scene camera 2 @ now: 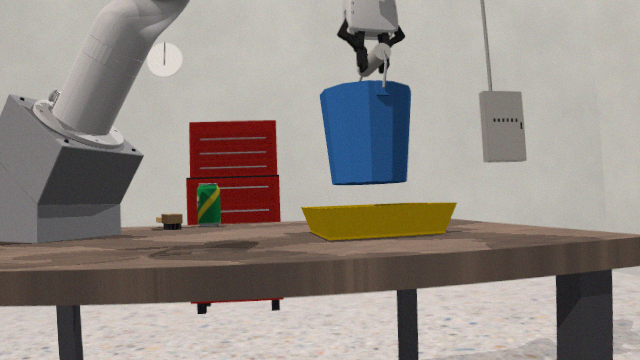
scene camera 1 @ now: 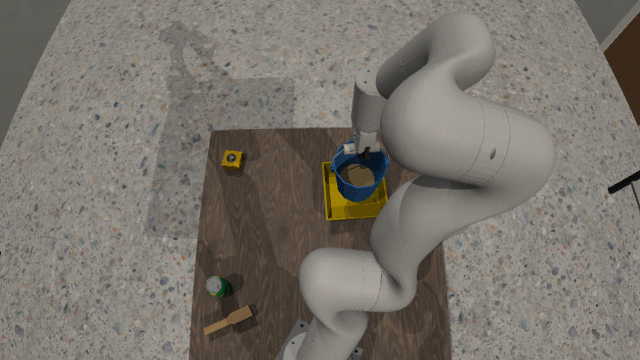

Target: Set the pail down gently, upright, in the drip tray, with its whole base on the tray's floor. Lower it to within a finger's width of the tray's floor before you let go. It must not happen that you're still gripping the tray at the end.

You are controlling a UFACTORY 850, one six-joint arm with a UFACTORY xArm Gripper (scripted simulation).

yellow drip tray: scene camera 2; scene camera 1
same spot on yellow drip tray: (scene camera 2: 398, 219) = (scene camera 1: 380, 185)
